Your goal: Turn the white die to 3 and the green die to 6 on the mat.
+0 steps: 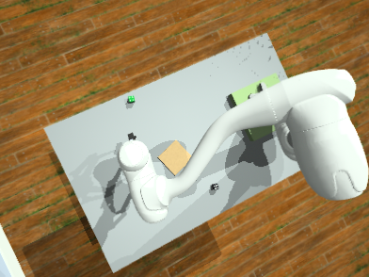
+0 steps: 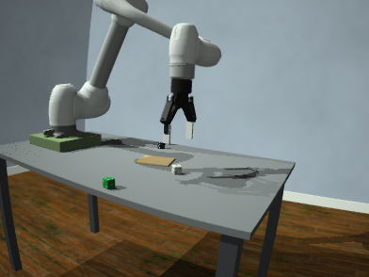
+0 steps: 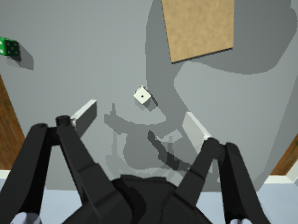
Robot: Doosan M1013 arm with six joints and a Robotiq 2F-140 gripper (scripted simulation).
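The white die is 12 cm below my hand. From my hand the other things lie so: green die 5 cm behind, 29 cm to the right, 12 cm below; black die 33 cm behind, 32 cm to the left, 12 cm below; tan mat 17 cm behind, 9 cm to the left, 13 cm below.
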